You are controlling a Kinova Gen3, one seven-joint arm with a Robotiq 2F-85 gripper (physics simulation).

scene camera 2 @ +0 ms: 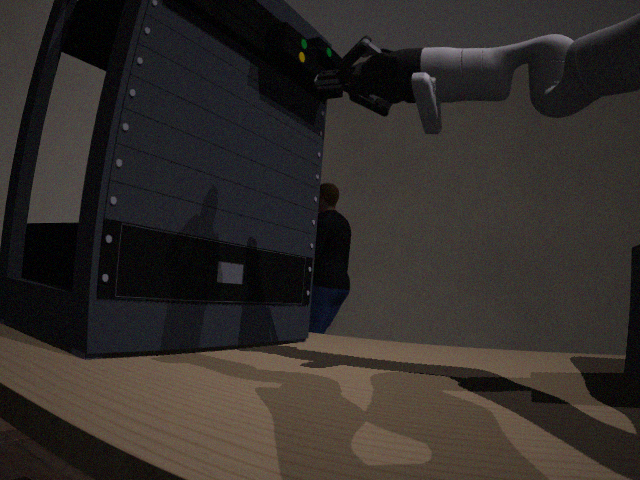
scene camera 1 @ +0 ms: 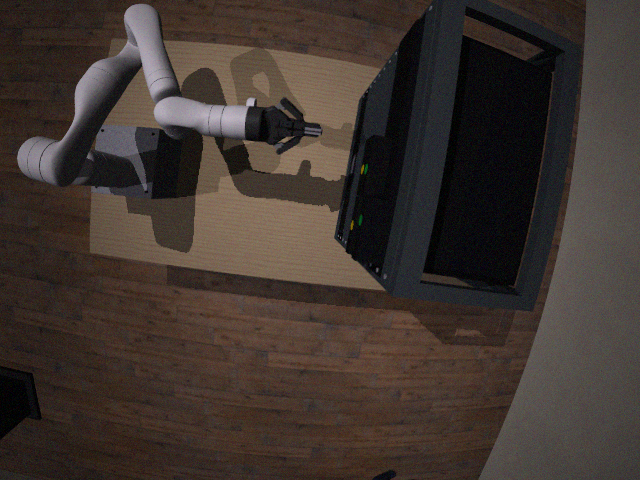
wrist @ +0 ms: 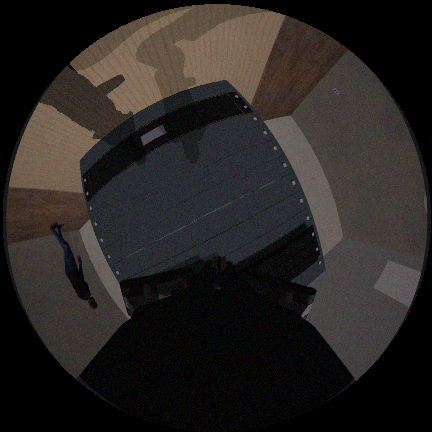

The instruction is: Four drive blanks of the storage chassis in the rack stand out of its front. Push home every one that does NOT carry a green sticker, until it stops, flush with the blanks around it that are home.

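Where they show: gripper, fingertip midpoint: [scene camera 2: 317, 81] [scene camera 1: 322, 131] [wrist: 218, 264]; arm's base, origin of the base link: [scene camera 1: 121, 172].
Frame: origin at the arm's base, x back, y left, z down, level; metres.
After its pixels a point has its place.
Observation:
The black storage chassis [scene camera 1: 373, 242] @[x -0.664, y -0.078, z -0.367 m] [scene camera 2: 289, 100] @[x -0.692, y -0.007, z -0.240 m] [wrist: 302, 252] @[x -0.693, y 0.285, z -0.320 m] is high in the grey rack [scene camera 1: 433, 129] @[x -0.713, y 0.107, z -0.435 m] [scene camera 2: 95, 206] @[x -0.719, y 0.355, z 0.018 m] [wrist: 195, 187] @[x -0.700, y 0.138, z -0.091 m]. Its blanks are very dark, and I cannot tell which stand out or how far. Two green stickers [scene camera 1: 366, 168] @[x -0.645, y 0.046, z -0.328 m] [scene camera 1: 360, 220] @[x -0.640, y -0.045, z -0.355 m] [scene camera 2: 303, 43] @[x -0.645, y 0.047, z -0.325 m] [scene camera 2: 328, 52] @[x -0.640, y -0.042, z -0.352 m] show on its front. Yellow stickers [scene camera 1: 362, 169] @[x -0.645, y 0.047, z -0.298 m] [scene camera 1: 352, 225] @[x -0.640, y -0.059, z -0.298 m] [scene camera 2: 301, 57] @[x -0.645, y 0.049, z -0.295 m] show near them. My gripper [scene camera 1: 313, 129] @[x -0.569, y 0.129, z -0.201 m] [scene camera 2: 328, 84] @[x -0.569, y 0.129, z -0.201 m] [wrist: 218, 264] @[x -0.569, y 0.129, z -0.201 m] is shut and empty. It is in front of the rack at about chassis height, with a gap in scene camera 1. In the wrist view, the gripper hides part of the chassis.
The rack stands on a wooden table [scene camera 1: 258, 232] @[x -0.420, y -0.159, z 0.192 m] [scene camera 2: 155, 408] @[x -0.539, y 0.415, z 0.192 m] [wrist: 235, 45] @[x -0.572, y 0.378, z 0.192 m]. Plain grey panels [scene camera 2: 206, 149] @[x -0.703, y 0.187, z -0.092 m] fill its front below the chassis, above a black unit [scene camera 2: 170, 268] @[x -0.705, y 0.230, z 0.077 m] with a pale label. A person [scene camera 2: 333, 248] [wrist: 75, 280] stands beyond the rack.

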